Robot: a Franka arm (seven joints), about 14 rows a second.
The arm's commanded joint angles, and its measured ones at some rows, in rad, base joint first. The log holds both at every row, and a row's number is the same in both.
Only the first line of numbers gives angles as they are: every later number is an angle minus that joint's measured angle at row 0.
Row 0, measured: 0.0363, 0.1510, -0.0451, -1.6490, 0.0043, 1.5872, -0.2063
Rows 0 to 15, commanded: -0.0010, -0.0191, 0.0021, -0.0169, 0.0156, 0.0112, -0.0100; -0.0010, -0.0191, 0.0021, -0.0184, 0.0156, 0.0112, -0.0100; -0.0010, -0.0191, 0.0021, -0.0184, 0.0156, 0.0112, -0.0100; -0.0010, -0.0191, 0.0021, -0.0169, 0.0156, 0.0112, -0.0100; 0.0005, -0.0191, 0.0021, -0.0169, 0.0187, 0.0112, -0.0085; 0.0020, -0.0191, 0.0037, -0.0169, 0.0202, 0.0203, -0.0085; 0.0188, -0.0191, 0.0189, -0.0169, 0.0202, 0.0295, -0.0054; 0.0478, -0.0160, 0.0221, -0.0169, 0.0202, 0.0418, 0.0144; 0.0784, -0.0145, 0.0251, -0.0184, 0.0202, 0.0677, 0.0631; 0.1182, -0.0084, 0.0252, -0.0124, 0.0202, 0.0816, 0.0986; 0.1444, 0.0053, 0.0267, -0.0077, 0.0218, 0.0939, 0.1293; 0.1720, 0.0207, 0.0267, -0.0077, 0.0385, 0.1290, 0.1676; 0.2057, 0.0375, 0.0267, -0.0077, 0.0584, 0.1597, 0.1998; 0.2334, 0.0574, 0.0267, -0.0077, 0.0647, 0.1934, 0.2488; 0.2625, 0.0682, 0.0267, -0.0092, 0.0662, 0.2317, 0.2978; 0.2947, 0.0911, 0.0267, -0.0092, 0.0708, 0.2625, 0.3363
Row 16, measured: 0.2573, 0.0633, 0.0284, -0.0063, 0.0526, 0.2073, 0.2709
